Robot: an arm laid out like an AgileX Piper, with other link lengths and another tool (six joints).
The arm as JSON. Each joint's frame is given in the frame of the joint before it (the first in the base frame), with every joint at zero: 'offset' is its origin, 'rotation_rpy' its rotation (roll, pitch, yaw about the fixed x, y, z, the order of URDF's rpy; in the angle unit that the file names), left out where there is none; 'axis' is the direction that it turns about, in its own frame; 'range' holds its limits. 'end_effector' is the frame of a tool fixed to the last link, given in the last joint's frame.
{
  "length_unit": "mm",
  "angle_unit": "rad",
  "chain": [
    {
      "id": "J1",
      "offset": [
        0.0,
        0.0,
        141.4
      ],
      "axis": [
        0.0,
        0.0,
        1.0
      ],
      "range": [
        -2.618,
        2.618
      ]
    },
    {
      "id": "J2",
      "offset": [
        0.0,
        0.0,
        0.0
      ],
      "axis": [
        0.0,
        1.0,
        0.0
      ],
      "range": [
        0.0,
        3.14
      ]
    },
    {
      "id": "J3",
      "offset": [
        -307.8,
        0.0,
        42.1
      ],
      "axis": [
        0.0,
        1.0,
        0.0
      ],
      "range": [
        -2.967,
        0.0
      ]
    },
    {
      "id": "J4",
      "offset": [
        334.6,
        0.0,
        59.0
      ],
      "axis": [
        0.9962,
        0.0,
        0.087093
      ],
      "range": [
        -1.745,
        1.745
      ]
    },
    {
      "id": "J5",
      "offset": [
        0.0,
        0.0,
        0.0
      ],
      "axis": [
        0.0,
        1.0,
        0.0
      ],
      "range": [
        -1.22,
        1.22
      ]
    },
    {
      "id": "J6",
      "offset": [
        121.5,
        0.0,
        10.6
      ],
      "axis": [
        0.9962,
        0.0,
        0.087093
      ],
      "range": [
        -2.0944,
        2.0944
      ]
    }
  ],
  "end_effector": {
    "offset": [
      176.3,
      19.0,
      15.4
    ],
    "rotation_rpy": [
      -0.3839,
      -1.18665,
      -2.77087
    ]
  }
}
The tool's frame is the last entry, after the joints.
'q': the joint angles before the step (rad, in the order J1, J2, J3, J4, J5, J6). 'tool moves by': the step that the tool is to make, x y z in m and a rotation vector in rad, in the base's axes. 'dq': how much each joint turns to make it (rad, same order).
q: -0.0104, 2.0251, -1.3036, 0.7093, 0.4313, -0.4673
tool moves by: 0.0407, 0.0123, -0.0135, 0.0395, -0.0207, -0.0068
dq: 0.0097, 0.1331, -0.1477, 0.0661, 0.0024, -0.0268
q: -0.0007, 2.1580, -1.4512, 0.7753, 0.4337, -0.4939
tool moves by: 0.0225, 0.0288, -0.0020, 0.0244, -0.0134, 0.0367
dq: 0.0330, 0.0805, -0.1154, 0.0117, 0.0268, 0.0068
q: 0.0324, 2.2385, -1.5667, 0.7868, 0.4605, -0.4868
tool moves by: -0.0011, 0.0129, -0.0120, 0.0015, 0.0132, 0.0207
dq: 0.0171, 0.0301, -0.0194, 0.0020, 0.0047, -0.0026
